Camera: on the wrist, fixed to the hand. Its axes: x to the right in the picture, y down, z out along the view.
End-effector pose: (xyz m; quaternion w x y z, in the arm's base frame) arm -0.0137 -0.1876 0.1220 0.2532 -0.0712 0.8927 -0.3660
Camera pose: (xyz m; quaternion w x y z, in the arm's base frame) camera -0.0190 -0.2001 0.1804 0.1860 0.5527 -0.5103 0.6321
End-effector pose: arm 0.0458 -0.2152 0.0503 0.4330 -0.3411 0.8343 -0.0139
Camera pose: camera 0.0572 -0.2528 0.0956 0.2459 -0.7042 0.3895 -0.5403
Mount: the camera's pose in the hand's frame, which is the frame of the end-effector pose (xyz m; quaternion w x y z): -0.0149 -0.0496 -0.0302 0.6791 0.2243 0.1380 -0.6851
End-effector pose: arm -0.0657 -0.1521 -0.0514 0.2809 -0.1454 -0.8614 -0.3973
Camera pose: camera -0.0662 -0.2075 -0.0743 0.0701 0.6093 -0.7350 -0.2891
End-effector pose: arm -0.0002 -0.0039 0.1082 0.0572 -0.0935 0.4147 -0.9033
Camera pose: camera 0.0065 0.0533 0.1248 0.6163 0.2101 -0.0229 0.7586
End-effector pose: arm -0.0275 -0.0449 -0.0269 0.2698 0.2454 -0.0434 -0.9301
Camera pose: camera -0.0259 0.0066 -0.0575 0.5031 -0.3853 0.0327 0.7729
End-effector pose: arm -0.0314 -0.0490 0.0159 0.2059 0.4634 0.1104 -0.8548
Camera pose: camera -0.0241 0.0104 0.0118 0.5650 -0.4032 -0.2291 0.6824
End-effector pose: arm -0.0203 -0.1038 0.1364 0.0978 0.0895 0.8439 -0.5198
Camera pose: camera -0.0206 -0.0995 0.1962 0.4263 0.4237 -0.5314 0.5970
